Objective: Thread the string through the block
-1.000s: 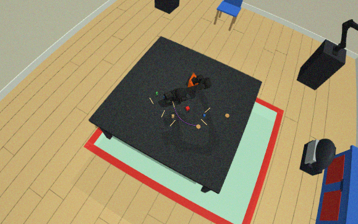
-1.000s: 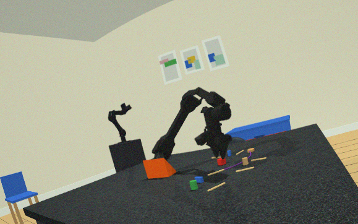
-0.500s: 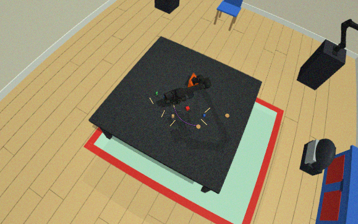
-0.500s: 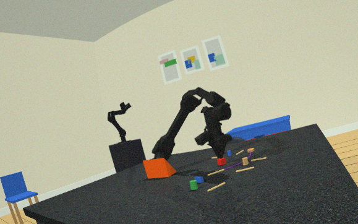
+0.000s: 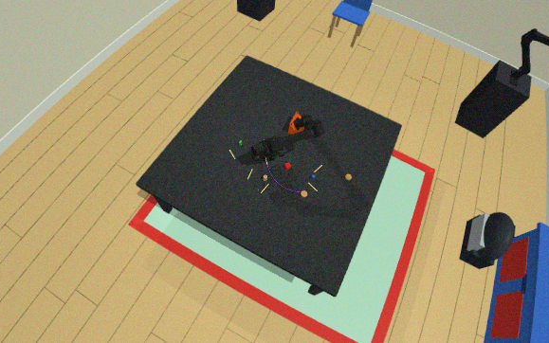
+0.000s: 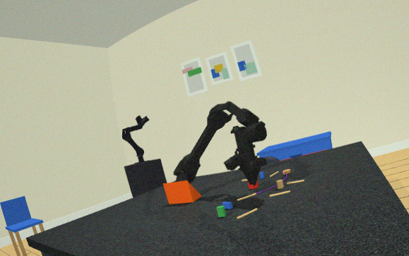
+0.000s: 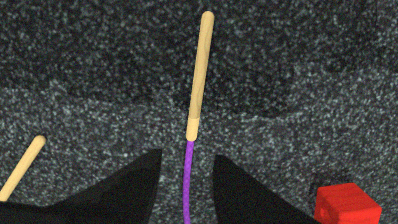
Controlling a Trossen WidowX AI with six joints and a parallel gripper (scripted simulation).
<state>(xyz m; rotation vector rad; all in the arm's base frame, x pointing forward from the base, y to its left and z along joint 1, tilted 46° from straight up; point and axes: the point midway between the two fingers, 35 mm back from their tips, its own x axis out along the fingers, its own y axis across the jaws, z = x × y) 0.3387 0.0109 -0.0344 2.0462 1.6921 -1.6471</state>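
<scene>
Now: gripper tip 90 mm short of the tan wooden block, 50 mm to the right of it and 30 mm above it. Also, from my gripper tip: green cylinder (210 mm to the right, 20 mm below, 20 mm behind); red block (120 mm to the left, 50 mm behind, 30 mm below).
</scene>
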